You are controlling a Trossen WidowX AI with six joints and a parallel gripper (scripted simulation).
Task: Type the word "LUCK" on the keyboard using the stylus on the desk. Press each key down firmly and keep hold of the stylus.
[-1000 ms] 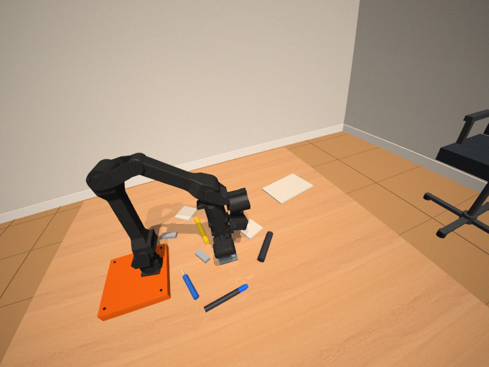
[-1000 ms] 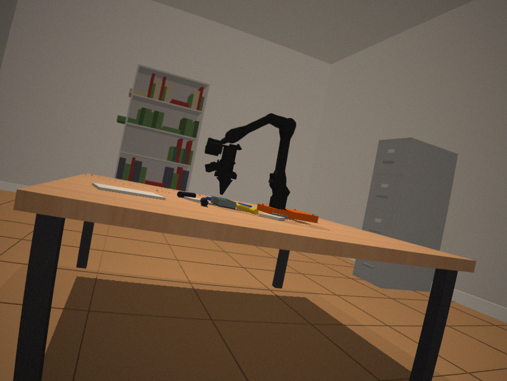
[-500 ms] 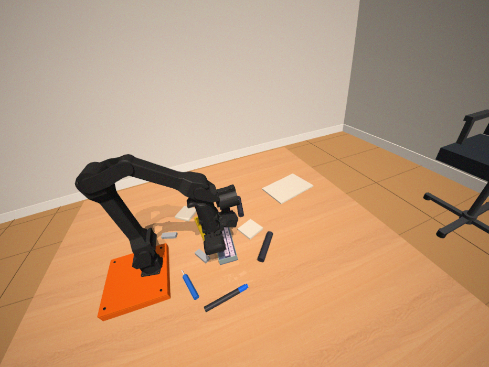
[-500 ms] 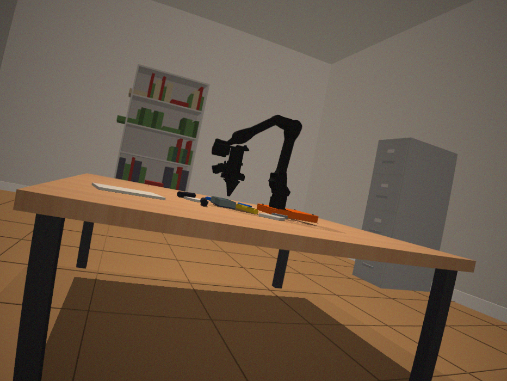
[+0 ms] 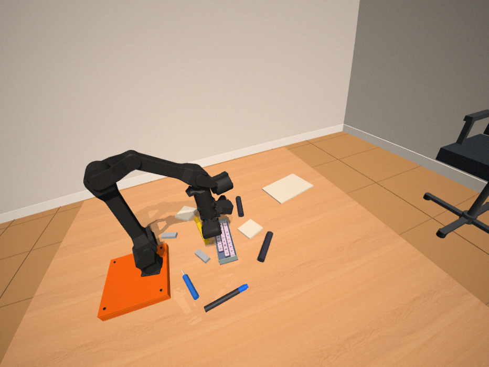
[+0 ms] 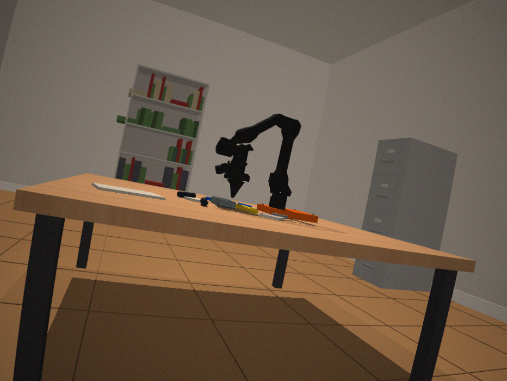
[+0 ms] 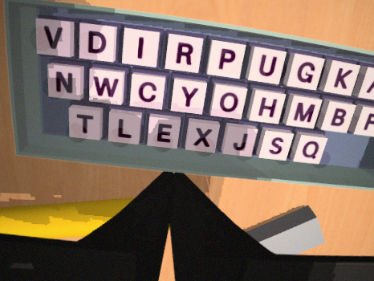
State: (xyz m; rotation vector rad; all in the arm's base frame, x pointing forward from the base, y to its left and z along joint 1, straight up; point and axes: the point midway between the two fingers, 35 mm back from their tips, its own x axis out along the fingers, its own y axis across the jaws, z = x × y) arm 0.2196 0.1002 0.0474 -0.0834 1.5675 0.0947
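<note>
The blue stylus is 100 mm behind my gripper tip, 150 mm to the right of it and 30 mm below it. Round my gripper tip: yellow highlighter 60 mm behind, 50 mm to the left, 30 mm below; cream pad 140 mm ahead, 10 mm to the left, 40 mm below; U key 50 mm ahead, 30 mm to the right, 30 mm below.
</note>
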